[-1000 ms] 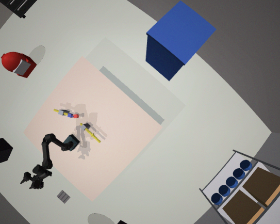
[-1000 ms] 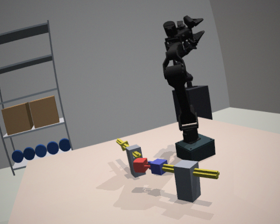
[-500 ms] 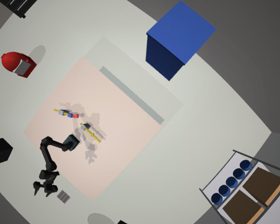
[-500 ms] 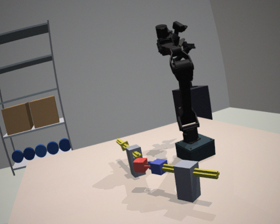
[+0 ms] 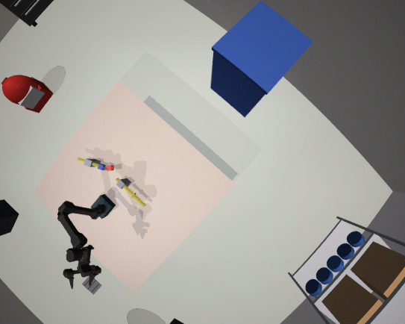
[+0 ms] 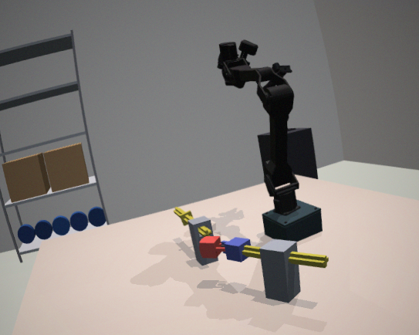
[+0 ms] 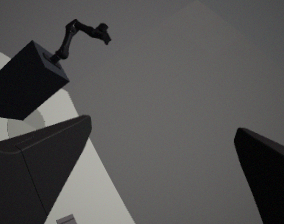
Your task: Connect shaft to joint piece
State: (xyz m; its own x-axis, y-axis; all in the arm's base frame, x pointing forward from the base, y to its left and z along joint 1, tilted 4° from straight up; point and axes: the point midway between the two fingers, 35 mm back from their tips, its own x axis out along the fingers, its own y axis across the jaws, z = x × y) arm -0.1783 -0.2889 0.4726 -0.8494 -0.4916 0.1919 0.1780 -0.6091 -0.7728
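The red joint piece lies 490 mm ahead of my gripper tip, 470 mm below it and 400 mm to the left of it.
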